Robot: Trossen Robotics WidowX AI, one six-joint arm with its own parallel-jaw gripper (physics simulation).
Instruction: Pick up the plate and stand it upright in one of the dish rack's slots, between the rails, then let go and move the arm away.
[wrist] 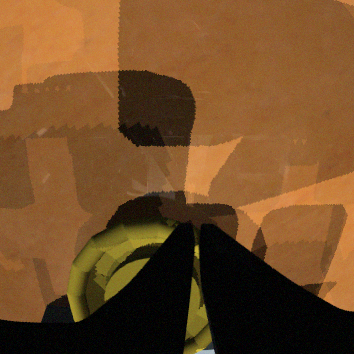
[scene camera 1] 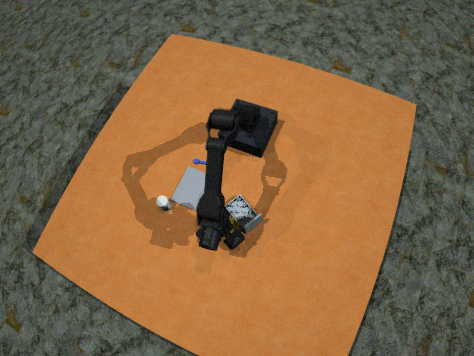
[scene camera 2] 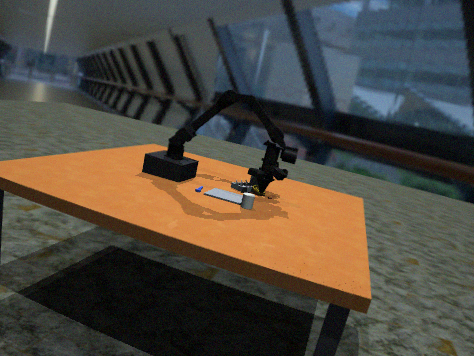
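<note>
The yellow round plate (scene camera 1: 234,224) (scene camera 2: 257,189) (wrist: 112,280) is at the edge of the grey dish rack (scene camera 1: 254,223) (scene camera 2: 239,186), partly hidden by the arm. In the wrist view it is seen from above, with its right side behind the fingers. The rack has rows of short rails and a raised panel at one end. My gripper (scene camera 2: 262,193) (wrist: 194,235) is low at the plate, its black fingers almost together. The plate's rim passes between them, and the gripper looks shut on it. How the rim sits against the fingertips is partly hidden.
A flat light grey board (scene camera 1: 188,189) (scene camera 2: 223,195) lies beside the rack. A white cup (scene camera 1: 163,202) (scene camera 2: 248,201) stands at the board's far side from the rack. A small blue object (scene camera 1: 197,161) (scene camera 2: 199,189) lies between the board and the arm's black base (scene camera 1: 262,135) (scene camera 2: 170,166).
</note>
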